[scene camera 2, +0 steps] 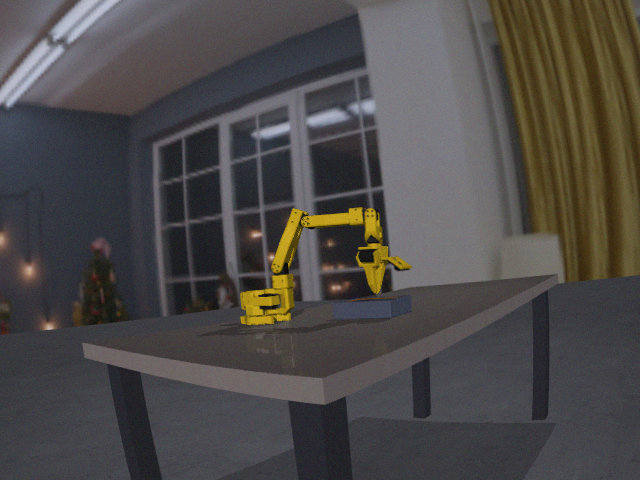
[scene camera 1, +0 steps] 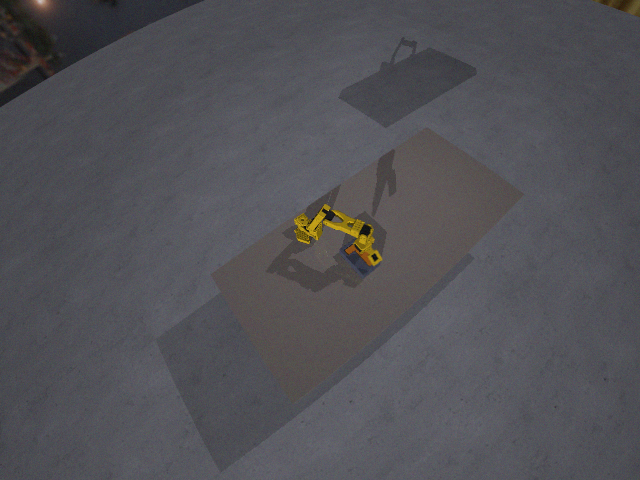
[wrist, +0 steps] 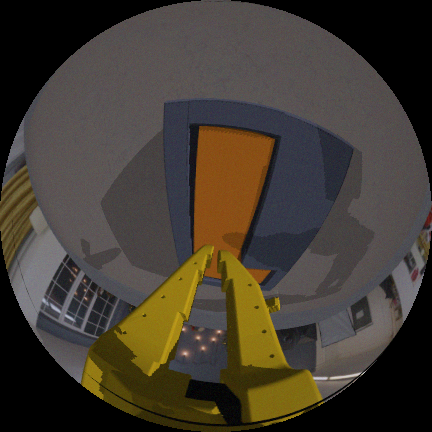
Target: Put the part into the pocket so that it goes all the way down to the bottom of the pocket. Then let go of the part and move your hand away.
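Observation:
I see an orange part (wrist: pixel 231 164) that rests on a pocket block (wrist: pixel 308 163).

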